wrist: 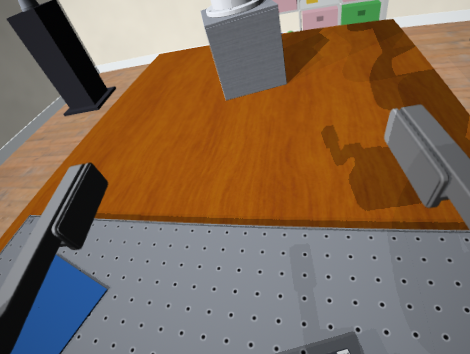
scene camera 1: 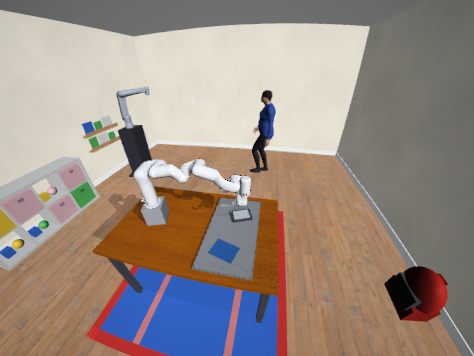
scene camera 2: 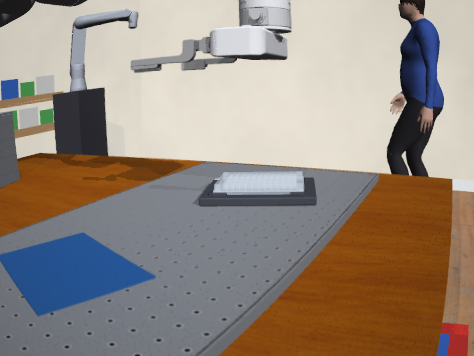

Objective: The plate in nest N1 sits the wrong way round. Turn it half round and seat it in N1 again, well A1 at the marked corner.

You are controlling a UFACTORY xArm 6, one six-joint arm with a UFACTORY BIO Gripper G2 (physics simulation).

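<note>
The clear, pale well plate (scene camera 1: 241, 214) (scene camera 2: 260, 182) lies flat in the dark nest (scene camera 2: 257, 201) on the perforated grey board (scene camera 1: 212, 235) (scene camera 2: 215, 245) (wrist: 200, 265). In the wrist view a corner of the dark nest (wrist: 345, 340) shows at the bottom edge, with a sliver of the plate (wrist: 343, 352). Well A1 and the corner mark are too small to make out. My gripper (scene camera 1: 231, 203) (scene camera 2: 170, 64) (wrist: 250, 181) is open and empty. It hangs well above the board, up and to the left of the nest in the scene camera 2 view, its two fingers wide apart.
A flat blue square (scene camera 1: 224, 251) (scene camera 2: 75, 272) (wrist: 65, 305) lies on the board, apart from the nest. My arm's grey base block (scene camera 1: 155, 213) (wrist: 247, 55) stands on the wooden table (scene camera 1: 182, 235). A person (scene camera 1: 267, 122) (scene camera 2: 422, 65) stands behind the table. A second arm stands on a black pedestal (scene camera 1: 135, 145) (scene camera 2: 80, 122).
</note>
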